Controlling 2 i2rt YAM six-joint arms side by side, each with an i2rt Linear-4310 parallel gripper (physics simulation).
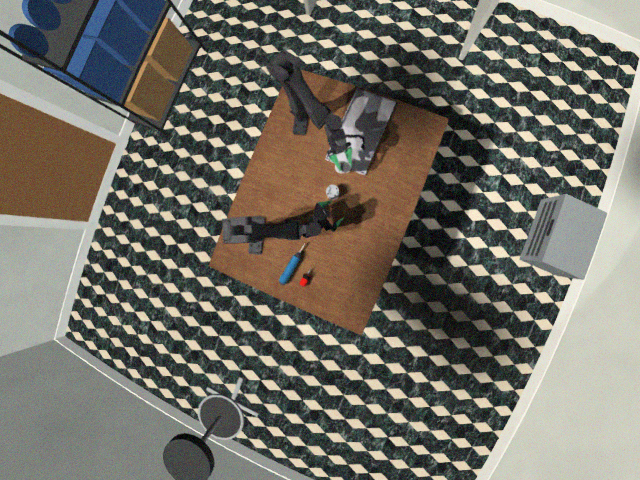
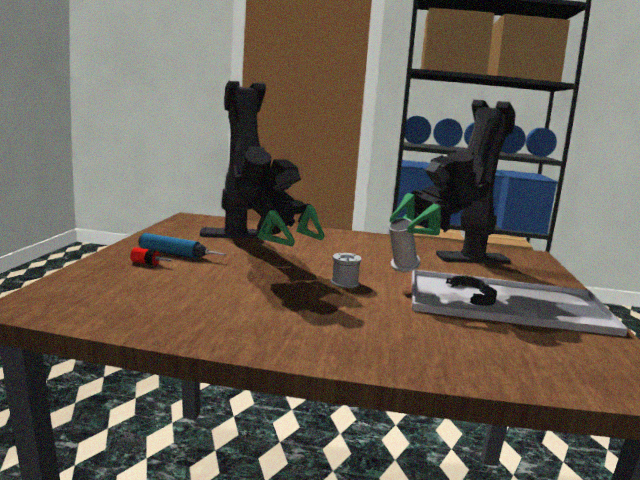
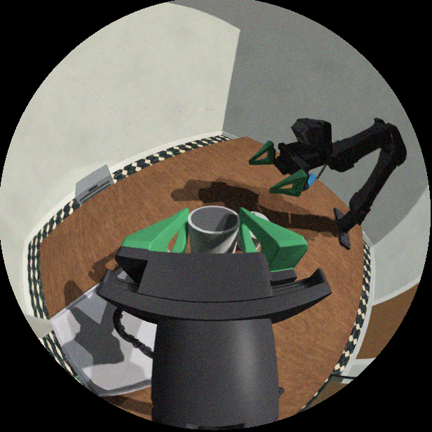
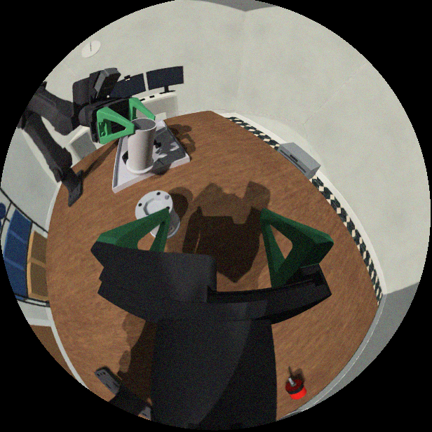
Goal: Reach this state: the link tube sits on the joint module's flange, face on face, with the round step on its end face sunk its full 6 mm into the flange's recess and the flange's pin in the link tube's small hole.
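Where they show: left gripper, fingertip midpoint: (image 1: 345, 168) (image 2: 398, 225); right gripper, fingertip midpoint: (image 1: 338, 209) (image 2: 309, 240); left arm's base, origin of the base link: (image 1: 301, 117) (image 2: 472, 258); right arm's base, origin of the base link: (image 2: 235, 234).
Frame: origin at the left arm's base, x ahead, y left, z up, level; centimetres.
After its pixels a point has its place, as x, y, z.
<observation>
The link tube (image 2: 404, 246) @(29.0, -28.9, 10.8) (image 3: 214, 235) (image 4: 142, 150) is a light grey hollow cylinder with a wider rim at its lower end. My left gripper (image 1: 344, 165) @(27.8, -30.3, 15.0) (image 2: 403, 223) @(27.8, -30.3, 15.0) (image 3: 213, 212) (image 4: 144, 123) is shut on its upper end; the tube hangs slightly tilted above the table, near the tray's end, apart from the joint module. The joint module (image 1: 332, 191) @(22.4, -39.5, 5.4) (image 2: 345, 272) @(25.2, -40.0, 3.4) (image 4: 155, 205) stands upright on the table, flange up, with holes in its face. My right gripper (image 1: 332, 213) @(26.6, -48.4, 10.4) (image 2: 306, 238) @(26.6, -48.4, 10.4) (image 3: 258, 174) (image 4: 214, 212) is open and empty, above the table beside the module. The tube's lower end face is hidden.
A grey tray (image 2: 516, 316) @(42.5, -8.8, 1.5) (image 4: 116, 182) holds a black curved part (image 2: 488, 291) @(29.4, -8.8, 1.5). A blue screwdriver (image 1: 291, 267) @(7.3, -79.4, 4.0) (image 2: 168, 245) @(8.2, -80.8, 2.7) and a short red one (image 1: 304, 281) @(14.7, -85.4, 3.3) (image 2: 139, 255) @(15.9, -85.9, 2.3) (image 4: 296, 390) lie on the table, on the right arm's side. The table's edge (image 2: 320, 379) @(62.2, -48.8, -0.3) shows in front.
</observation>
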